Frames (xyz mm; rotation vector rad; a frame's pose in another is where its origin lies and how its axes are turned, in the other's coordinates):
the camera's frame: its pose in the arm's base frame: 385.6 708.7 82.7 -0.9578 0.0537 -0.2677
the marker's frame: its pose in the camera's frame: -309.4 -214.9 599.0 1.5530 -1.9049 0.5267
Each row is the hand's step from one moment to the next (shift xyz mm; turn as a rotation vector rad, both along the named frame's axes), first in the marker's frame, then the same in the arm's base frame.
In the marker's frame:
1: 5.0 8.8 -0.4 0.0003 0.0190 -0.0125
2: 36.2 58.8 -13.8 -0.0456 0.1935 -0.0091
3: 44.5 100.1 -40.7 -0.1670 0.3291 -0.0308
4: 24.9 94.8 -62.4 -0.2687 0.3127 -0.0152
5: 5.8 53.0 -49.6 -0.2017 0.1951 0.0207
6: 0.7 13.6 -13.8 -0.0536 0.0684 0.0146
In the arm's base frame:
1: -8.3 5.0 2.9 -0.0111 0.0193 -0.0049
2: -50.8 43.9 21.3 -0.1590 0.0827 -0.0866
3: -76.1 86.8 18.1 -0.2500 0.1382 -0.2357
4: -58.6 100.3 -1.9 -0.2275 0.0992 -0.3296
5: -24.9 67.7 -10.3 -0.1505 0.0290 -0.2360
6: -5.8 18.2 -3.5 -0.0587 0.0067 -0.0654

